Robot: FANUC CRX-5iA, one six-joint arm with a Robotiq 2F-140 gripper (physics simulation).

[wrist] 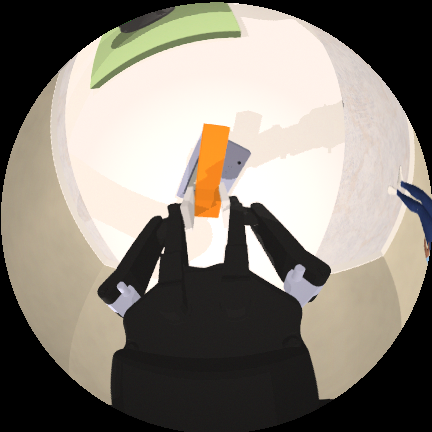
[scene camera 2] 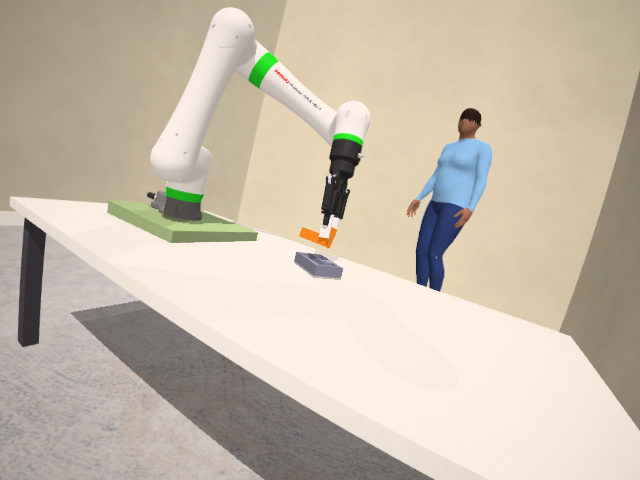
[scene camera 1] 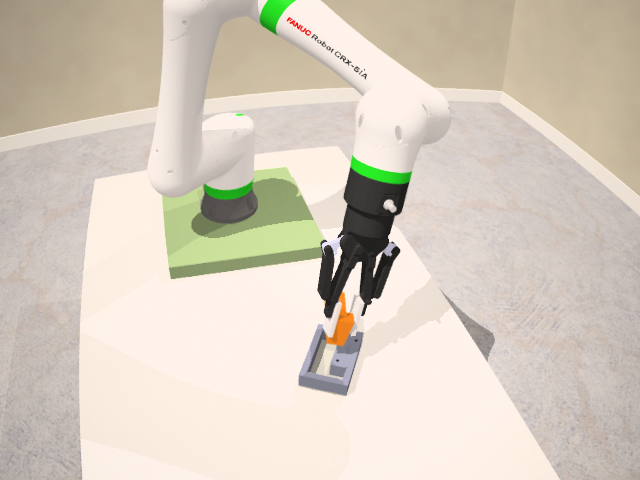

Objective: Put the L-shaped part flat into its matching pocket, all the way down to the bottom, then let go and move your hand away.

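Seen in the pictures: gripper, fingertip midpoint: (wrist: 206, 194) (scene camera 2: 326, 239) (scene camera 1: 339, 331); arm's base, origin of the base link: (scene camera 2: 180, 215) (scene camera 1: 228, 206).
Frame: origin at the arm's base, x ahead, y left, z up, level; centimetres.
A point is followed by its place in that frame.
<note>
The orange L-shaped part (scene camera 1: 338, 331) @[x 54.0, y 10.2, z 7.4 cm] (scene camera 2: 312, 236) @[x 48.3, y 10.2, z 5.6 cm] (wrist: 212, 155) @[x 47.3, y 12.5, z 6.9 cm] is held between the white fingertips of my gripper (scene camera 1: 345, 316) @[x 53.0, y 10.8, z 6.2 cm] (scene camera 2: 329, 228) @[x 53.0, y 10.8, z 6.2 cm] (wrist: 206, 194) @[x 53.0, y 10.8, z 6.2 cm], which is shut on it. In the scene camera 2 view the part is in the air above the grey pocket block, tilted, with its long arm pointing toward the robot base. The grey block (scene camera 1: 323, 385) @[x 58.4, y 6.7, z -1.8 cm] (scene camera 2: 316, 265) @[x 55.6, y 3.2, z -0.5 cm] (wrist: 239, 152) @[x 48.5, y 15.9, z -0.3 cm] lies on the table with its pocket facing up. In the wrist view the part hides much of the block, and its long arm is turned slightly against the block's long sides.
The white table (scene camera 1: 206, 351) @[x 43.7, y -12.4, z -3.9 cm] (scene camera 2: 258, 299) @[x 59.5, y -24.7, z -3.9 cm] (wrist: 145, 115) @[x 37.7, y -2.1, z -3.9 cm] carries the green base plate (scene camera 1: 289, 240) @[x 16.9, y 11.6, z -0.4 cm] (scene camera 2: 206, 236) @[x 20.5, y -5.0, z -2.1 cm] (wrist: 220, 25) under the robot's base. A person (scene camera 2: 457, 175) in a light blue top stands behind the table. Part of the person's legs (wrist: 419, 197) shows at the wrist view's right edge.
</note>
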